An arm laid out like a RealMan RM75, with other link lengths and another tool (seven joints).
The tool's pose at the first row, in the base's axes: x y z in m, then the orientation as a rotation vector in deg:
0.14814, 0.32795, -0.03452, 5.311, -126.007, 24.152
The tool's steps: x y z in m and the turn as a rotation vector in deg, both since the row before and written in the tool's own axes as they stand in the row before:
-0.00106, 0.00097, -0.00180, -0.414, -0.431, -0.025
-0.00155, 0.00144, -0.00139, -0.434, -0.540, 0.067
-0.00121, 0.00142, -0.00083, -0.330, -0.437, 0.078
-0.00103, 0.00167, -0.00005, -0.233, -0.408, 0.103
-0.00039, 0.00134, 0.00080, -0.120, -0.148, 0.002
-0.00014, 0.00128, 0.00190, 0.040, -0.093, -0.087
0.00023, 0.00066, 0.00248, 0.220, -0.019, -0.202
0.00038, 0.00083, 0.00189, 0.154, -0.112, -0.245
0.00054, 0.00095, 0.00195, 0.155, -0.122, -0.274
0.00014, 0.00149, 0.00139, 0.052, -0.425, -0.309
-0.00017, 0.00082, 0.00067, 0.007, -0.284, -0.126
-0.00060, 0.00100, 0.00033, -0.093, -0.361, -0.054
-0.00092, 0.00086, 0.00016, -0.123, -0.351, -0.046
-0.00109, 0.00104, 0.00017, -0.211, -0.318, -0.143
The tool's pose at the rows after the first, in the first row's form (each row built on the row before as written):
0.14995, 0.32937, -0.03459, 5.213, -126.506, 23.697
0.15166, 0.33106, -0.03538, 5.026, -127.127, 23.273
0.15276, 0.33257, -0.03620, 4.859, -127.628, 22.965
0.15313, 0.33409, -0.03739, 4.709, -128.085, 22.777
0.15253, 0.33508, -0.03851, 4.675, -128.253, 22.649
0.15097, 0.33570, -0.04008, 4.813, -128.327, 22.651
0.14886, 0.33557, -0.04156, 5.158, -128.281, 22.790
0.14706, 0.33579, -0.04261, 5.537, -128.332, 22.835
0.14508, 0.33611, -0.04361, 5.951, -128.388, 22.865
0.14366, 0.33708, -0.04471, 6.418, -128.755, 22.769
0.14311, 0.33763, -0.04545, 6.626, -129.016, 22.717
0.14305, 0.33844, -0.04635, 6.718, -129.380, 22.591
0.14336, 0.33916, -0.04735, 6.784, -129.740, 22.435
0.14374, 0.34005, -0.04852, 6.907, -130.069, 22.126

